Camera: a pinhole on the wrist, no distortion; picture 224 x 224 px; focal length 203.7 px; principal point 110.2 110.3 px. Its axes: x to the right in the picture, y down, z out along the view. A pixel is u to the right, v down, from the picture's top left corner.
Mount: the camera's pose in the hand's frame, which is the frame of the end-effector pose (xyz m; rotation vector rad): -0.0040 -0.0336 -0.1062 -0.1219 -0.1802 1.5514
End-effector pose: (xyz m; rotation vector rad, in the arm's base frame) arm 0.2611 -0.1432 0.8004 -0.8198 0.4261 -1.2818
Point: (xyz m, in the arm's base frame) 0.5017 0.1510 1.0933
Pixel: 116.0 131.1
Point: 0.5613 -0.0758 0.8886
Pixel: 213.5 53.6
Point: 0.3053 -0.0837 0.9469
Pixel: 84.3 85.4
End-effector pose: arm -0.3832 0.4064 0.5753 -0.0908 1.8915 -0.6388
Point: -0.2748 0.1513 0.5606
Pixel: 12.8 25.8
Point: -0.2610 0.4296 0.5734
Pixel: 197.7 124.0
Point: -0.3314 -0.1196 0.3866
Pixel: outside the picture
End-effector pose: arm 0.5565 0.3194 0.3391 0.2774 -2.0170 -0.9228
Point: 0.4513 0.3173 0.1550
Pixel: 29.7 108.2
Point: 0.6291 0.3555 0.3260
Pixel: outside the picture
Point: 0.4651 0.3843 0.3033
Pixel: 156.4 68.3
